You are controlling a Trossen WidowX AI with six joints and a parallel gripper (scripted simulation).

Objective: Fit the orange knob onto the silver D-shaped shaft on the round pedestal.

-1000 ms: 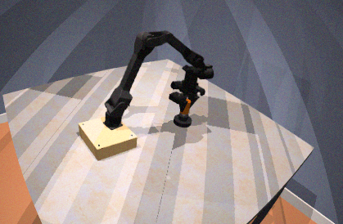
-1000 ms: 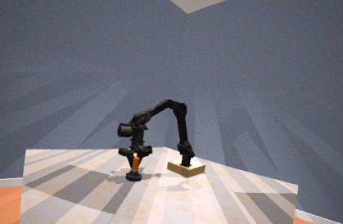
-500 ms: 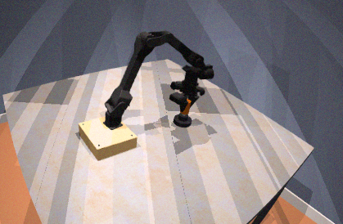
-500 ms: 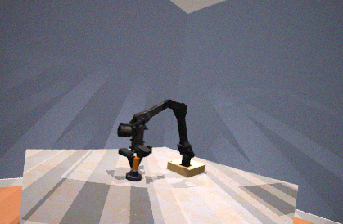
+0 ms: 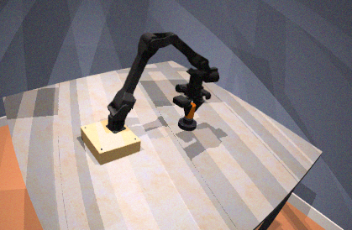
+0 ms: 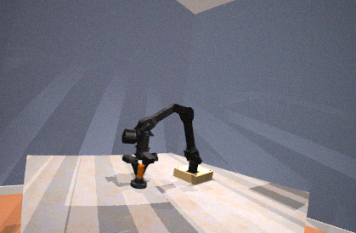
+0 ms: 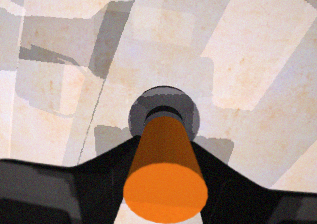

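The round pedestal lies 30 mm below my gripper tip. Round my gripper tip: orange knob 30 mm above.
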